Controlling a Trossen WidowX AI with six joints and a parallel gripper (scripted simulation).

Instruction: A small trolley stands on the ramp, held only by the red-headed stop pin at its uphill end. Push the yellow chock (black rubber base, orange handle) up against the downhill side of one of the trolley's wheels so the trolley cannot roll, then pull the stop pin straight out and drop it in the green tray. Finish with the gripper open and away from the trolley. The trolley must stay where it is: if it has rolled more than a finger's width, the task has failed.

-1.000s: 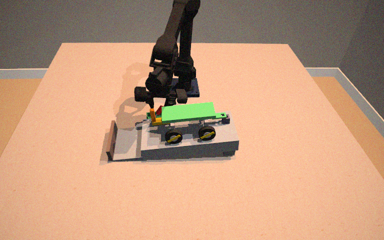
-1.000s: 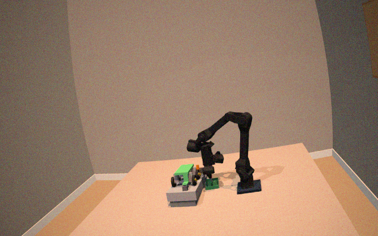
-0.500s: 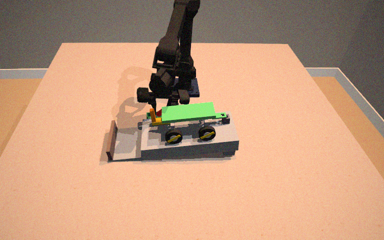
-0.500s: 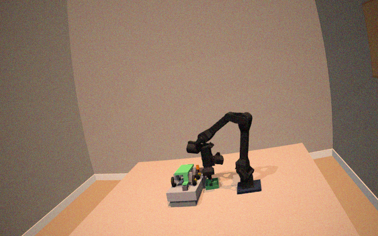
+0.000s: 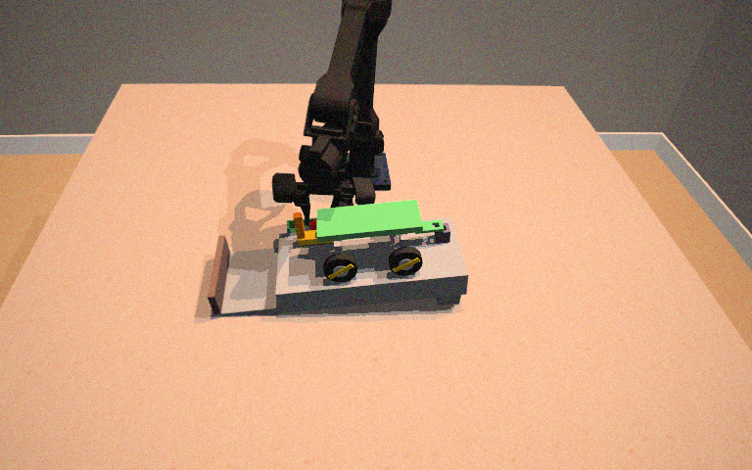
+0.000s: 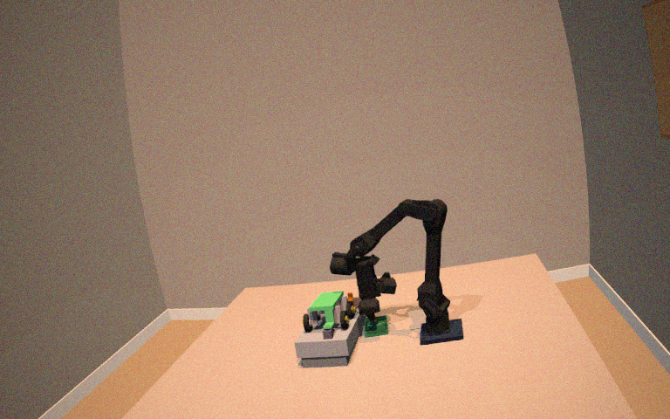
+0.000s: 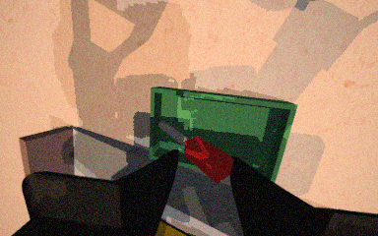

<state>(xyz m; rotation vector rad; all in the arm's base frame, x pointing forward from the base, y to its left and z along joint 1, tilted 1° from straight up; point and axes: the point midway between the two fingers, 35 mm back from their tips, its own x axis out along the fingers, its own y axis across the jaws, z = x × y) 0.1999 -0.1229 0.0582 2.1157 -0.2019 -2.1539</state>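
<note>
Now: gripper tip 20 mm to the left of the red-headed stop pin and 10 mm above it. Round my gripper tip: grey ramp: 120 mm ahead, 80 mm to the left; yellow chock: 60 mm ahead, 40 mm above, 20 mm to the right; green tray: 50 mm below, 10 mm behind.
</note>
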